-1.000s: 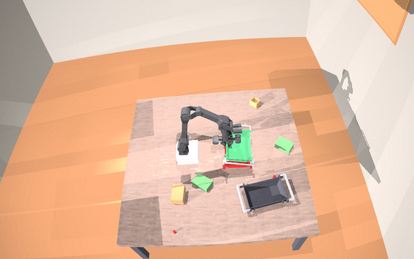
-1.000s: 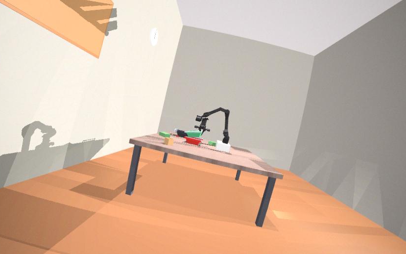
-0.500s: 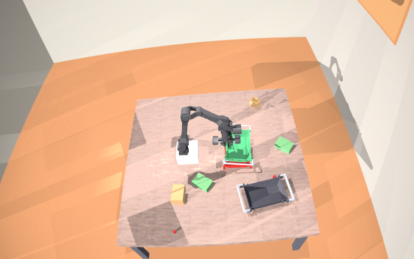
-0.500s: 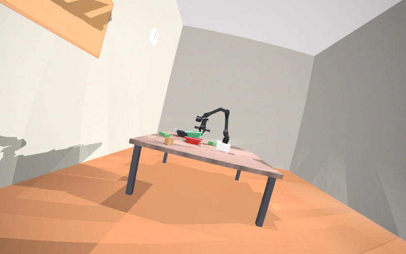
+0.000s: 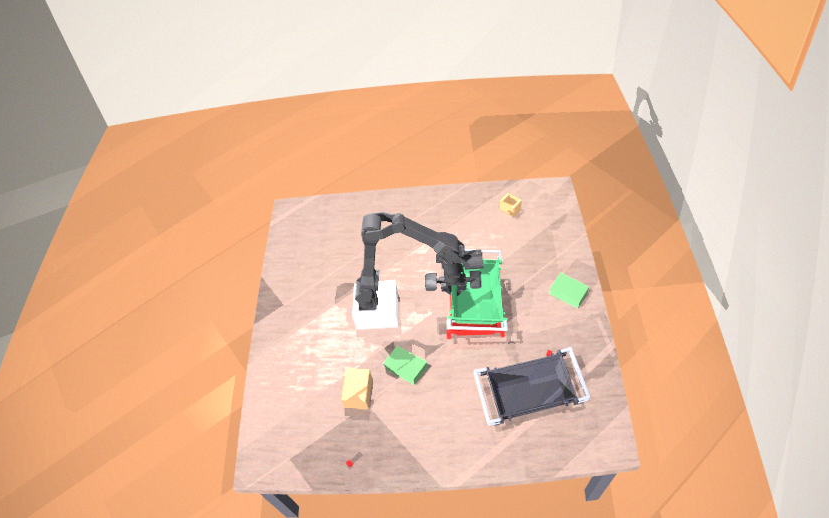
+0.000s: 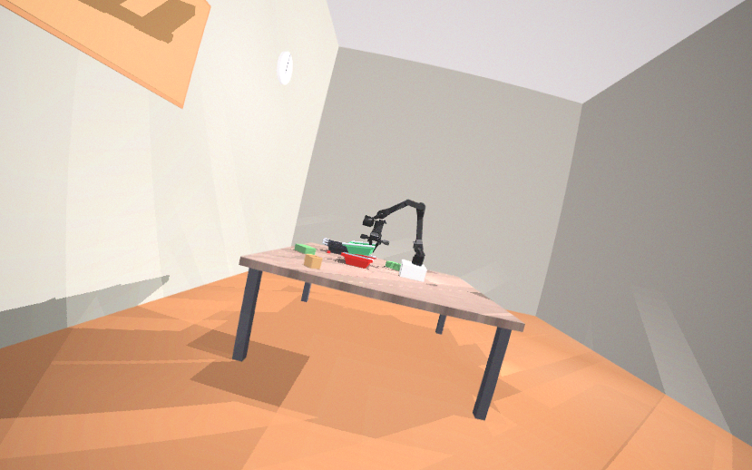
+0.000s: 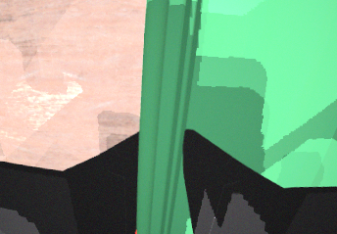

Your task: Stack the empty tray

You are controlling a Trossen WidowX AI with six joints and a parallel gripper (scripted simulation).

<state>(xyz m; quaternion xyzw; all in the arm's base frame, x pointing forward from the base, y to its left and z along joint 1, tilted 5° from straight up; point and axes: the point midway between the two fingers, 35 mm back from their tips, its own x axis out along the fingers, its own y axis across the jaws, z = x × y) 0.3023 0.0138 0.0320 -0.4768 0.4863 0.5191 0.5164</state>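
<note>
My gripper tip is now 7 cm short of the green tray and 2 cm below it. From my gripper tip the other things lie so: small tan box: 48 cm to the left, 24 cm ahead, 8 cm below; red cube: 58 cm to the right, 34 cm behind, 9 cm below.
</note>
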